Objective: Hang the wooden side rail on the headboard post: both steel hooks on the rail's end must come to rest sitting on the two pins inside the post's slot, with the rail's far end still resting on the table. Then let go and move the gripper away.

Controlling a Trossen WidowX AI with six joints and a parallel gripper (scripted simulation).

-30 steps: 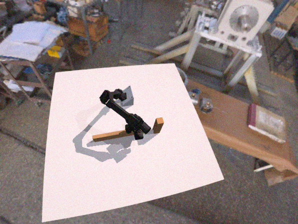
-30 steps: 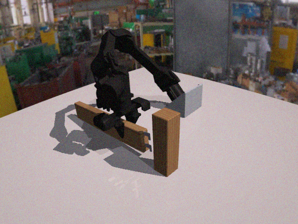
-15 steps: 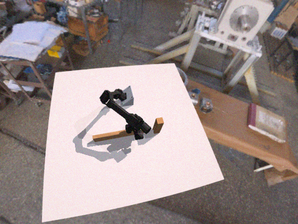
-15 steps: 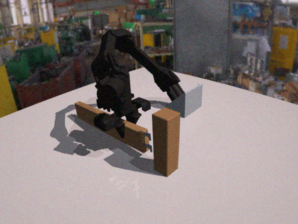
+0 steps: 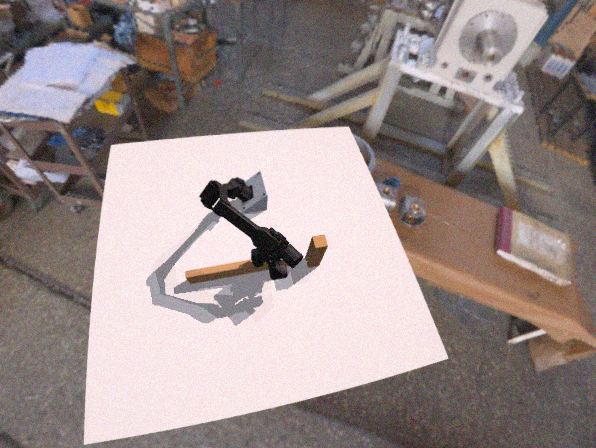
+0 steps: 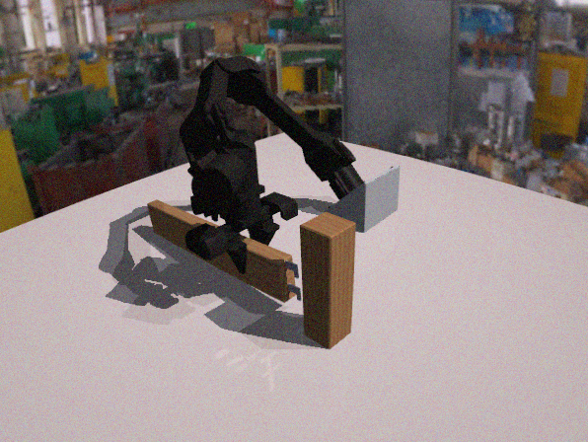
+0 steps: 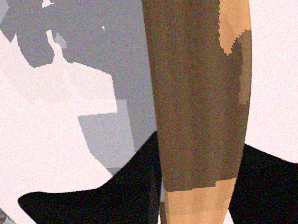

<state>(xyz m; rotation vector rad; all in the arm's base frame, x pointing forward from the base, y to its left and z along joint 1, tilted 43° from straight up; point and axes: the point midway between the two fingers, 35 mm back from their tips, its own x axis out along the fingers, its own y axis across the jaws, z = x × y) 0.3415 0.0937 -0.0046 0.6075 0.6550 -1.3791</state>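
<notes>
The wooden headboard post lies 170 mm to the left of my gripper tip, 40 mm above it and 10 mm behind it.
</notes>
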